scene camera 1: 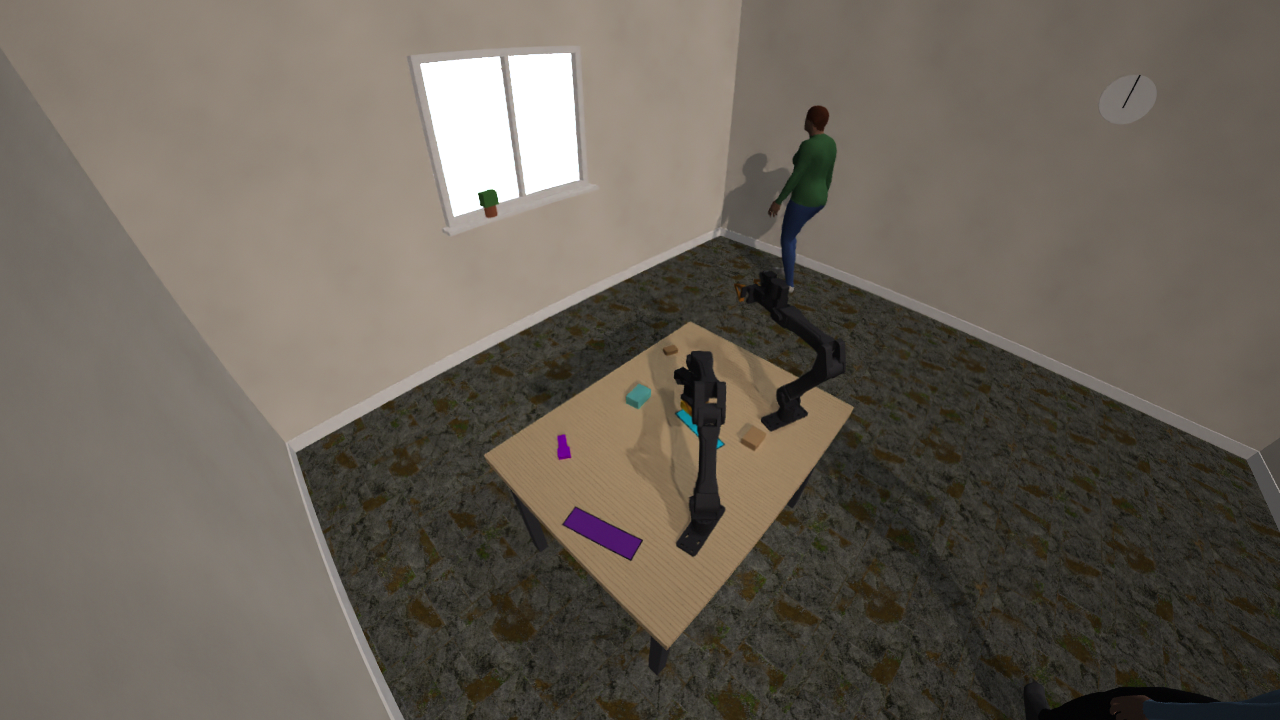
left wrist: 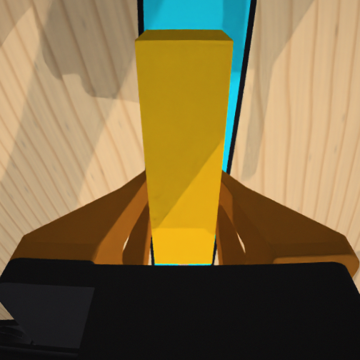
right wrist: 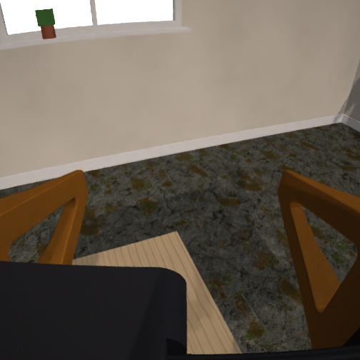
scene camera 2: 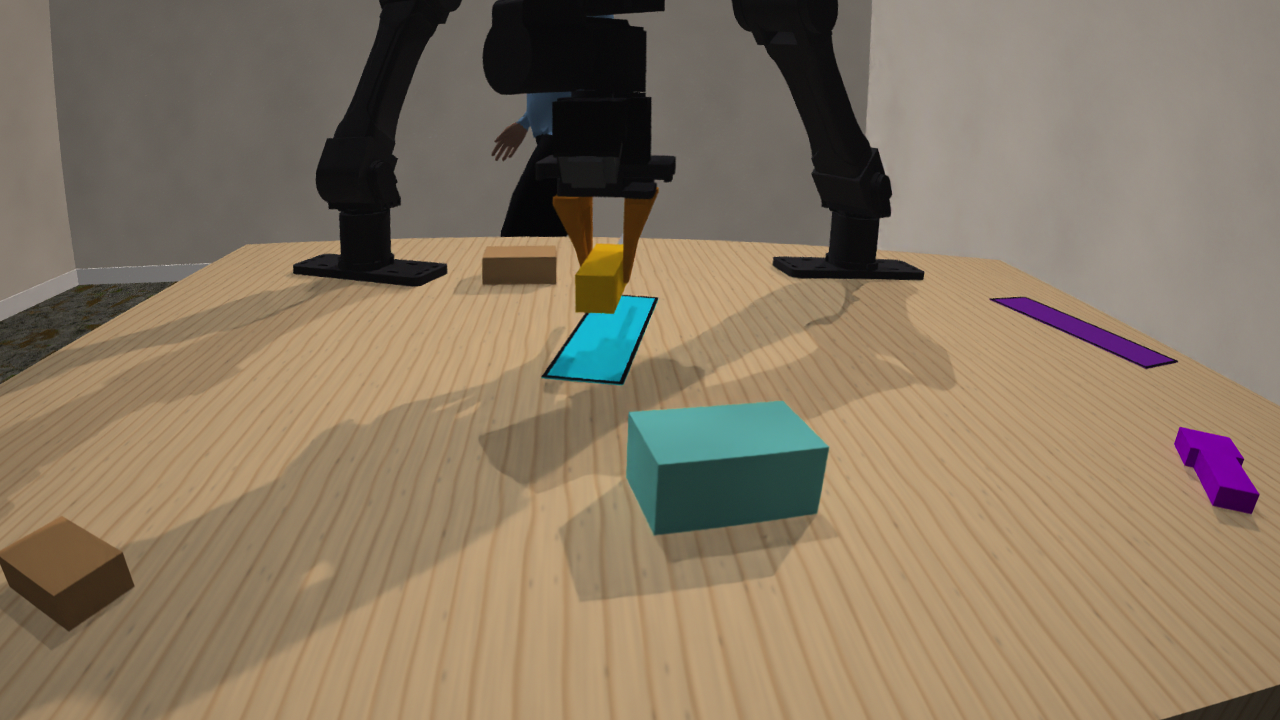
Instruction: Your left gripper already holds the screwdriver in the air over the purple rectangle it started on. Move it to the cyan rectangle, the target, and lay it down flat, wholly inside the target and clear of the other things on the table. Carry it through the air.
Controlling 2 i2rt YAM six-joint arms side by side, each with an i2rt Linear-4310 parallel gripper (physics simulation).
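Places are measured from the left arm's base along level axes (x left, y back, z up), in metres.
Pixels of known places: right gripper, between the fingertips: [scene camera 1: 744, 282]; left arm's base, origin of its link: [scene camera 1: 701, 527] [scene camera 2: 850, 271]; right arm's base, origin of its link: [scene camera 1: 784, 417] [scene camera 2: 366, 272].
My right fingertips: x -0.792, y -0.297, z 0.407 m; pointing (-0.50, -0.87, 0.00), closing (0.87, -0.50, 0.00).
Observation:
For each thing: its top centre in the pictures, then the offset to it from my right fingertips. "spot": a spot on its surface instead.
- screwdriver's yellow handle, a spot on its surface: [scene camera 2: 597, 291] spot: dx +0.413, dy -0.013, dz -0.344 m
- cyan rectangle, a spot on its surface: [scene camera 2: 595, 353] [scene camera 1: 689, 419] spot: dx +0.420, dy +0.028, dz -0.406 m
- purple rectangle, a spot on its surface: [scene camera 2: 1087, 333] [scene camera 1: 597, 528] spot: dx +0.985, dy +0.037, dz -0.406 m
- teal block, centre of its top: [scene camera 2: 727, 429] [scene camera 1: 638, 392] dx +0.450, dy -0.196, dz -0.367 m
- tan block, centre of its top: [scene camera 2: 519, 251] [scene camera 1: 754, 435] dx +0.377, dy +0.281, dz -0.377 m
- smaller brown block, centre of its top: [scene camera 2: 57, 552] [scene camera 1: 670, 348] dx +0.110, dy -0.261, dz -0.387 m
- purple piece, centre of its top: [scene camera 2: 1220, 458] [scene camera 1: 562, 445] dx +0.815, dy -0.272, dz -0.392 m
My left gripper [scene camera 2: 608, 268] [left wrist: 183, 179] is shut on the screwdriver's yellow handle [scene camera 1: 686, 406] [scene camera 2: 597, 291] [left wrist: 182, 130]. The handle is roughly level in the air, above the cyan rectangle [scene camera 1: 691, 424] [scene camera 2: 595, 353] [left wrist: 197, 15]. In the left wrist view the handle runs nearly along the rectangle, whose right border shows beside it. The screwdriver's shaft is hidden, and the exact height is hard to tell. The purple rectangle [scene camera 1: 602, 533] [scene camera 2: 1087, 333] lies well away, near the table's edge. My right gripper [scene camera 1: 748, 285] [right wrist: 182, 180] is open and empty, raised high near the table's far corner.
A teal block [scene camera 1: 638, 395] [scene camera 2: 729, 465] stands in front of the cyan rectangle in scene camera 2. A tan block [scene camera 1: 752, 437] [scene camera 2: 519, 265] is behind it to the left. A smaller brown block [scene camera 1: 670, 350] [scene camera 2: 67, 573] and a purple piece [scene camera 1: 563, 446] [scene camera 2: 1217, 470] lie farther off.

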